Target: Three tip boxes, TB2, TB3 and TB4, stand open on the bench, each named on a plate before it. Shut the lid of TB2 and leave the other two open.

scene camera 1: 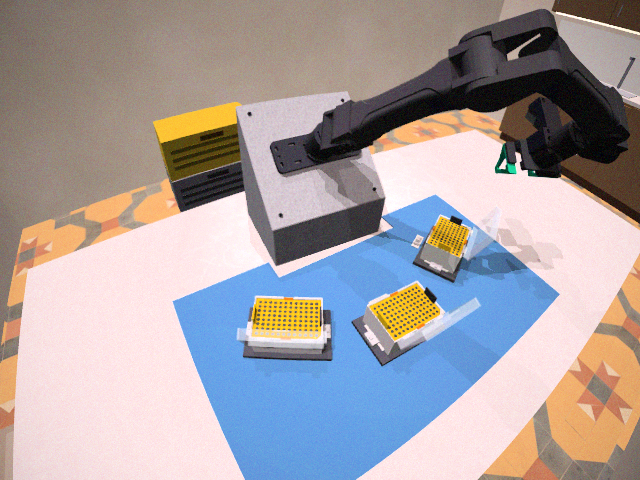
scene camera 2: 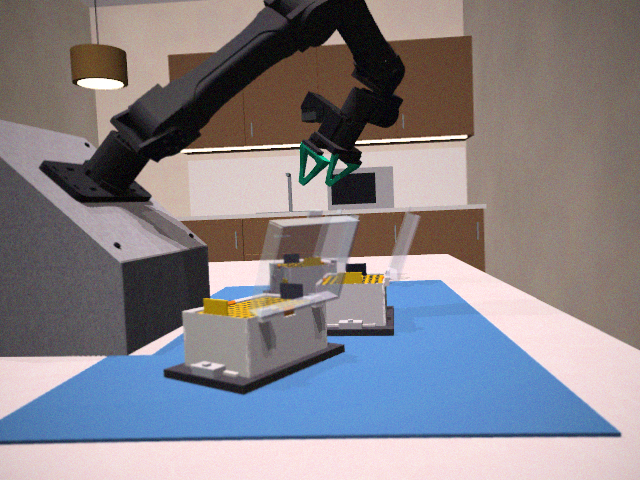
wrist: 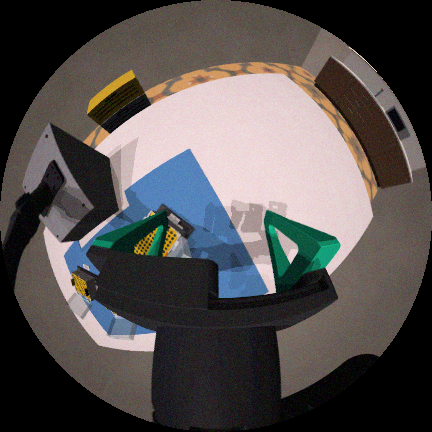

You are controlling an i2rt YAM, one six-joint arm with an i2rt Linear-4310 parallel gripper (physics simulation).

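Seen in the pictures: gripper, fingertip midpoint: [scene camera 1: 512, 172] [scene camera 2: 314, 184] [wrist: 215, 215]; arm's base, origin of the base link: [scene camera 1: 316, 149] [scene camera 2: 100, 186] [wrist: 46, 191].
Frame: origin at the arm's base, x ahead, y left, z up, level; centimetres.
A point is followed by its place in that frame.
Observation:
Three white tip boxes with yellow racks stand open; their names are not legible. The left box [scene camera 1: 288, 314] {z -14.2, x 25.8, y -19.2 cm} [scene camera 2: 217, 338] [wrist: 80, 286] {z -14.5, x 26.7, y -20.2 cm} has its clear lid [scene camera 1: 241, 334] {z -5.6, x 31.0, y -28.4 cm} [scene camera 2: 310, 242] {z -7.5, x 32.9, y -25.3 cm} raised. The middle box [scene camera 1: 405, 310] [scene camera 2: 356, 304] {z -16.4, x 35.7, y -6.4 cm} has its lid [scene camera 1: 452, 320] {z -5.7, x 43.5, y -1.0 cm} [scene camera 2: 405, 245] {z -9.4, x 41.9, y -6.5 cm} [wrist: 122, 327] {z -10.0, x 42.3, y -0.7 cm} tilted back. The right, far box [scene camera 1: 448, 237] {z -14.2, x 25.0, y 21.4 cm} [scene camera 2: 305, 276] [wrist: 172, 240] {z -14.2, x 26.0, y 27.1 cm} has its lid [scene camera 1: 483, 235] {z -10.4, x 30.7, y 25.7 cm} up; it shows partly behind a finger in the wrist view. My gripper [scene camera 1: 518, 173] {z 0.6, x 25.7, y 37.3 cm} [scene camera 2: 315, 183] {z 0.6, x 25.7, y 37.3 cm} [wrist: 215, 215] {z 0.6, x 25.7, y 37.3 cm} is open and empty, high above the bench, beyond the right box.
The boxes stand in dark trays on a blue mat [scene camera 1: 310, 413] {z -20.0, x 41.3, y -23.2 cm} [scene camera 2: 465, 387] {z -20.0, x 45.7, y -27.3 cm} [wrist: 187, 172] {z -20.0, x 12.2, y 35.9 cm}. The grey arm pedestal [scene camera 1: 325, 232] {z -14.7, x 10.4, y -3.0 cm} [scene camera 2: 165, 294] {z -14.9, x 10.3, y -4.1 cm} [wrist: 90, 175] {z -9.9, x 1.7, y 12.9 cm} stands behind it. A yellow and black drawer stack [scene camera 1: 201, 149] [wrist: 120, 102] is beside the pedestal. A small white plate [scene camera 1: 417, 240] {z -19.8, x 18.5, y 19.1 cm} lies near the right box.

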